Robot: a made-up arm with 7 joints. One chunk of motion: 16 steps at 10 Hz.
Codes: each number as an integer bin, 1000 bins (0 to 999) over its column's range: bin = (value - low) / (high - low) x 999, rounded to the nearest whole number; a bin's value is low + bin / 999 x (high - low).
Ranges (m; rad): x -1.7..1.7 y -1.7..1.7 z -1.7..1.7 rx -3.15..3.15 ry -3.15..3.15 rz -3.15..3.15
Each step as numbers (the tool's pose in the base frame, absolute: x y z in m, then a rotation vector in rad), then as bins.
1 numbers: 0.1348 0.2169 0.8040 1.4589 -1.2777 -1.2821
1 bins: 539 563 736 731 297 296
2 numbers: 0.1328 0.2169 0.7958 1.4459 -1.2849 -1.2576
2 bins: 539 563 733 729 296 300
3 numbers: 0.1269 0.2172 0.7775 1.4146 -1.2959 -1.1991
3 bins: 537 563 728 724 294 309
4 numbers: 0.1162 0.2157 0.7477 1.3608 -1.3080 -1.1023
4 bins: 534 563 719 715 292 325
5 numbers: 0.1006 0.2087 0.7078 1.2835 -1.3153 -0.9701
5 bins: 529 561 707 703 291 346
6 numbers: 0.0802 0.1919 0.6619 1.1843 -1.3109 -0.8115
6 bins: 523 556 694 687 292 371
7 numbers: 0.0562 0.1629 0.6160 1.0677 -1.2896 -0.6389
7 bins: 516 547 680 669 295 398
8 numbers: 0.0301 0.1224 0.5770 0.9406 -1.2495 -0.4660
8 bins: 508 535 669 649 301 426
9 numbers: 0.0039 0.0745 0.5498 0.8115 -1.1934 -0.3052
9 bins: 501 521 661 628 310 451
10 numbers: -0.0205 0.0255 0.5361 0.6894 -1.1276 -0.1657
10 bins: 493 507 657 609 321 473
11 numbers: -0.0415 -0.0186 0.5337 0.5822 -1.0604 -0.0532
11 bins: 487 494 656 592 331 491
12 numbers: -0.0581 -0.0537 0.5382 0.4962 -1.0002 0.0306
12 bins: 482 484 658 578 341 504
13 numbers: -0.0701 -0.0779 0.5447 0.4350 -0.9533 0.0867
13 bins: 479 477 660 568 348 513
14 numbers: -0.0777 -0.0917 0.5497 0.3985 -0.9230 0.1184
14 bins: 477 473 661 563 353 518
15 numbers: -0.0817 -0.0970 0.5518 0.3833 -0.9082 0.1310
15 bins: 475 471 662 560 355 520
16 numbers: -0.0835 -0.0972 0.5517 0.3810 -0.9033 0.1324
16 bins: 475 471 662 560 356 520
